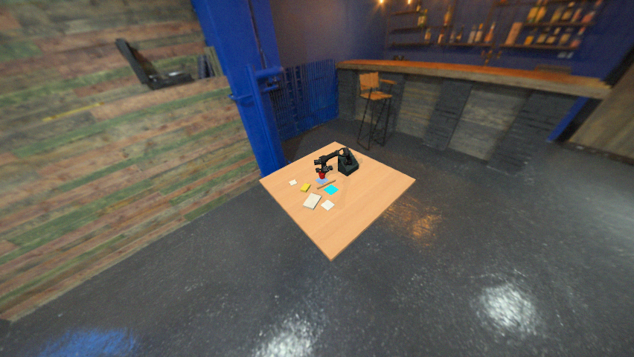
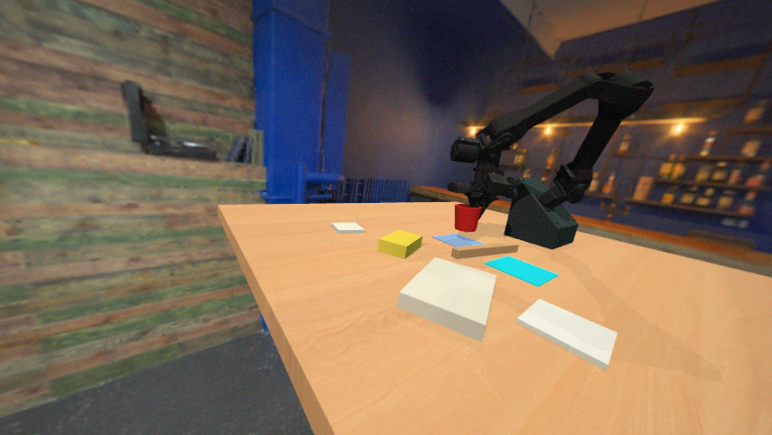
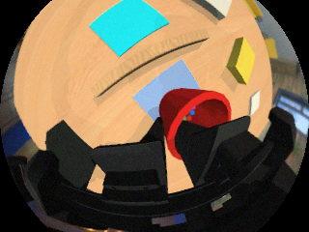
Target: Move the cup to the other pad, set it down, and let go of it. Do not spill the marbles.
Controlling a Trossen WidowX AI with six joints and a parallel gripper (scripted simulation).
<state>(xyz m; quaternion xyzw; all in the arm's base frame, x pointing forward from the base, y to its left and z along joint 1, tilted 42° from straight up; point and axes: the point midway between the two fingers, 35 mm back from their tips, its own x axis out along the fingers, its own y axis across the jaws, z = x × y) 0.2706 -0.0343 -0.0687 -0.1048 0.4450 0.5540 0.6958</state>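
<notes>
My gripper tip is 170 mm to the right of the cyan pad, 80 mm above it and 60 mm short of it. From my gripper tip the other things lie so: yellow block 250 mm ahead, 60 mm below, 40 mm to the right; red cup 30 mm ahead, 20 mm to the right; wooden bar 80 mm to the left, 70 mm below, 50 mm ahead.
</notes>
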